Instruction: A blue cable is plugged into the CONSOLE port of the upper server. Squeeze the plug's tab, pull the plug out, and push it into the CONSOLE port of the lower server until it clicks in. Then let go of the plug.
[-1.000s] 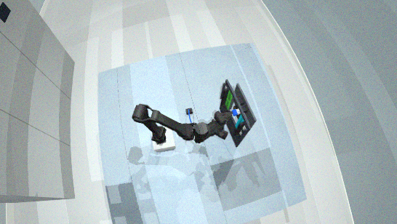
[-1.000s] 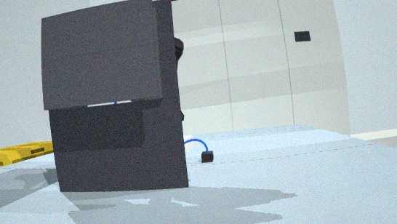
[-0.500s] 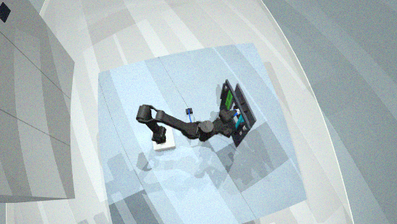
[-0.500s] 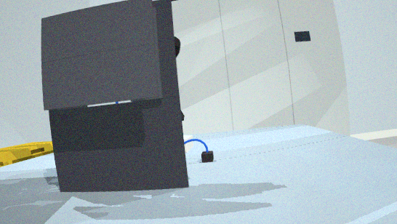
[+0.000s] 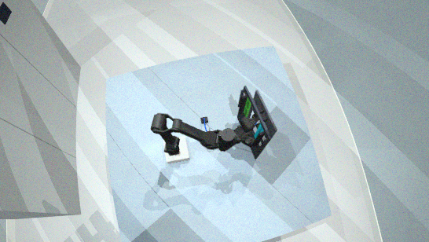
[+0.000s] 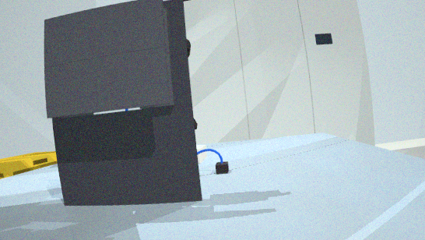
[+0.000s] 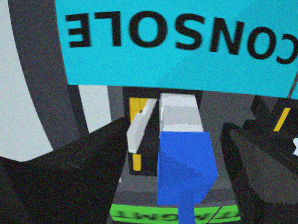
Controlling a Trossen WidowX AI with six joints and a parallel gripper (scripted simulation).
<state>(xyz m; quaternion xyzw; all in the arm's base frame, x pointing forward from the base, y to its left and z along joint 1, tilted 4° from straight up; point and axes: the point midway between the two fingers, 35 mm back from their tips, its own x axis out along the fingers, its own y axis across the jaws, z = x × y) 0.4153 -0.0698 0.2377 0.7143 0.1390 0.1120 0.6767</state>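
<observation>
The blue plug lies 10 mm above my gripper tip. Round my gripper tip: dark block: 300 mm below, 220 mm behind, 190 mm to the left.
</observation>
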